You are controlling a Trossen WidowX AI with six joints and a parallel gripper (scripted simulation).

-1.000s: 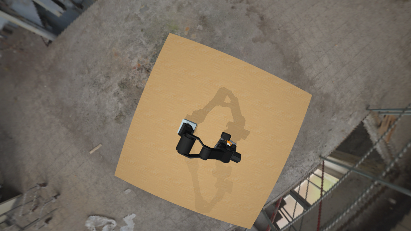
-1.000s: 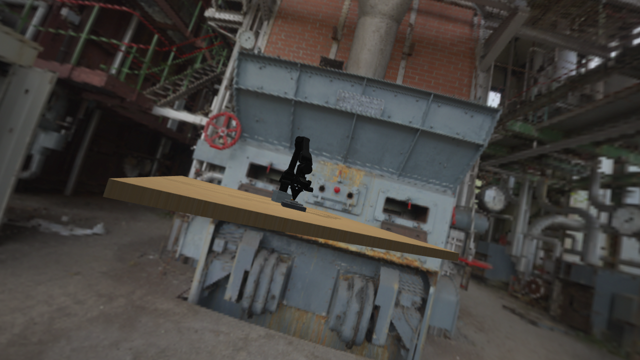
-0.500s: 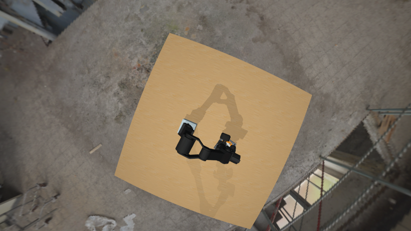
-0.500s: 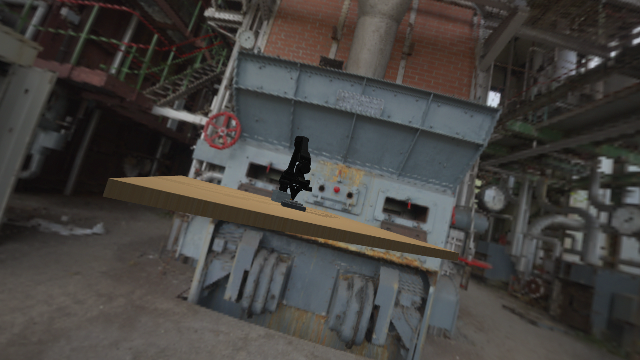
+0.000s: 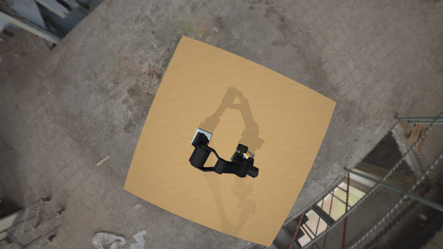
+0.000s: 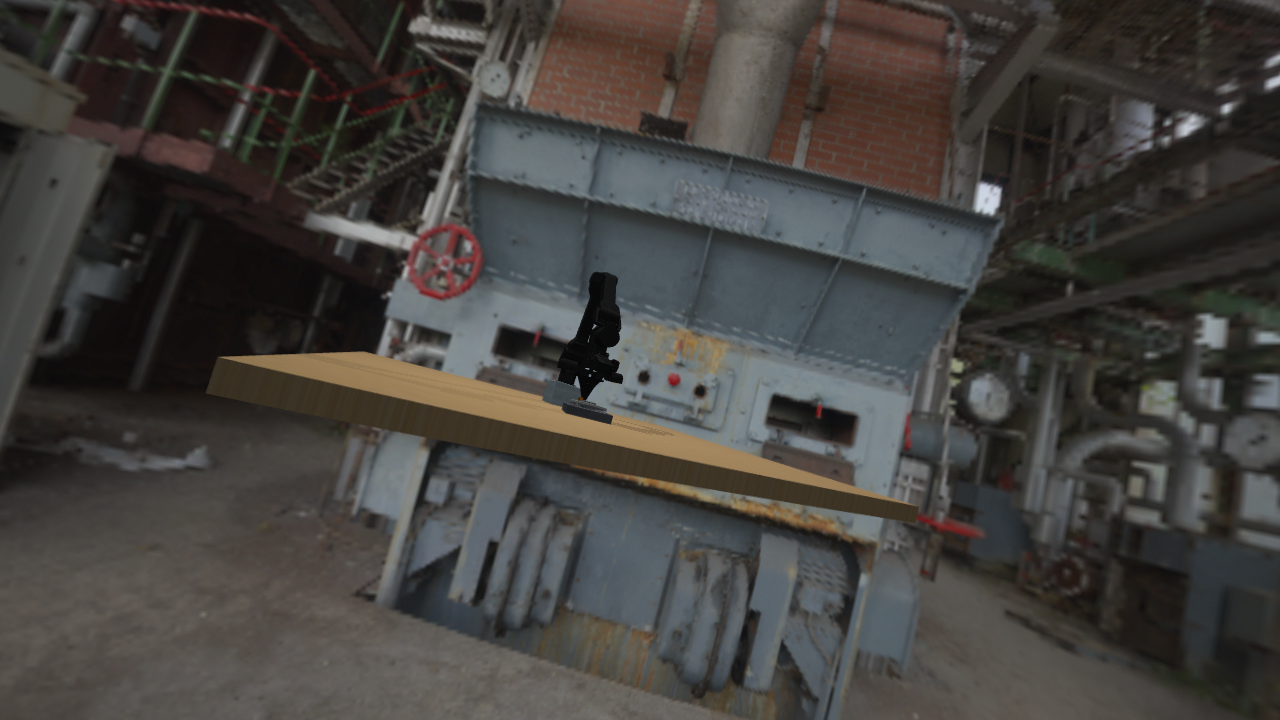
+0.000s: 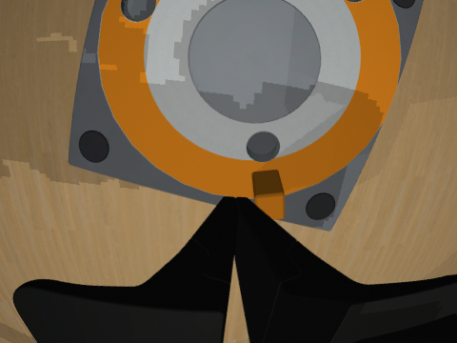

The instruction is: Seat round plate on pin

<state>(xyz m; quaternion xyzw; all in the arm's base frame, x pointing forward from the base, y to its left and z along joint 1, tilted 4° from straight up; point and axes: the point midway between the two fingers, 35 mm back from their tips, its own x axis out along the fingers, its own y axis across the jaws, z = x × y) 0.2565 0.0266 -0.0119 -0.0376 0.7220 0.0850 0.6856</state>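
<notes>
My gripper tip is now 5 cm short of the square grey base, 2 cm above it and 1 cm to the right of it.
</notes>
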